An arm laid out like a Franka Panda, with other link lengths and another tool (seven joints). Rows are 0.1 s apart.
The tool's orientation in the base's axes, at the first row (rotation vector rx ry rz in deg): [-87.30, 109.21, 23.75]
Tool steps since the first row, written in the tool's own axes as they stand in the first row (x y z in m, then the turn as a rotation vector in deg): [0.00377, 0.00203, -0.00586, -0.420, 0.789, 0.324]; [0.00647, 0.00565, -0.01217, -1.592, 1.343, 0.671]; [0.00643, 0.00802, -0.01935, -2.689, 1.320, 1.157]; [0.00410, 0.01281, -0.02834, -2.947, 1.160, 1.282]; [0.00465, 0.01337, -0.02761, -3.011, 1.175, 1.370]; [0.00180, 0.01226, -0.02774, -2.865, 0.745, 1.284]
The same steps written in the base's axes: [-0.00405, -0.00583, 0.00152, -0.609, 0.726, -0.080]; [-0.00963, -0.01070, 0.00384, -0.906, 1.960, 0.355]; [-0.01397, -0.01441, 0.00879, -0.623, 3.066, 0.725]; [-0.02089, -0.01686, 0.01623, -0.406, 3.290, 0.828]; [-0.02127, -0.01667, 0.01524, -0.388, 3.395, 0.803]; [-0.01994, -0.01493, 0.01739, -0.020, 3.117, 0.834]
